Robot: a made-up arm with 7 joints. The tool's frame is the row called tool.
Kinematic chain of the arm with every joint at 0, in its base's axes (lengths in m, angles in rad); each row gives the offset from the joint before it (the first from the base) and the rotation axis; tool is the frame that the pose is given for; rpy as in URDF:
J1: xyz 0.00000 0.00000 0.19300 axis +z
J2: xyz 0.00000 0.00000 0.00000 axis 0 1 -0.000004
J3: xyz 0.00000 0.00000 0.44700 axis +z
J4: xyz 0.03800 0.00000 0.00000 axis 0 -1 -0.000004
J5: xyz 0.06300 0.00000 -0.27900 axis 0 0.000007 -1
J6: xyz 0.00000 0.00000 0.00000 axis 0 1 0.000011
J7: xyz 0.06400 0.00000 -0.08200 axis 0 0.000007 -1
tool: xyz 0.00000 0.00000 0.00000 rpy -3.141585 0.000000 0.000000
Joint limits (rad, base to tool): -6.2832..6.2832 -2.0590..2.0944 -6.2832..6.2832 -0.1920..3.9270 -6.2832..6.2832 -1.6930..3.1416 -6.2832..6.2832
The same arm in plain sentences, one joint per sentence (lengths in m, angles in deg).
The arm has seven revolute joints in a row. What follows holds with every joint at zero, and every direction is one of the base frame's. The first joint is mounted 0.193 m along +z from the base frame's origin and turns about +z, from -360 to 360 deg. The second joint is mounted at the same point as the first joint and turns about +y, from -117.97 to 120 deg. The third joint is mounted 0.447 m along +z from the second joint and turns about +z, from -360 to 360 deg. The fourth joint is mounted 0.038 m along +x from the third joint and turns about -y, from -11 to 225 deg. The fifth joint is mounted 0.063 m along +x and 0.279 m along -z from the fourth joint and turns about -z, from -360 to 360 deg. The sixth joint is mounted at the same point as the fifth joint and turns about +y, from -97 to 180 deg. The seventh joint is mounted 0.064 m along +x and 0.082 m along -z from the sixth joint and turns about -z, from -360 to 360 deg. The tool frame, which is the frame that the pose is given for, is mounted at the same point as the seventh joint; its axes are the base frame's turned by roll -180, pitch 0 and yaw 0 deg (as in URDF: about the fixed x, then y, then z).
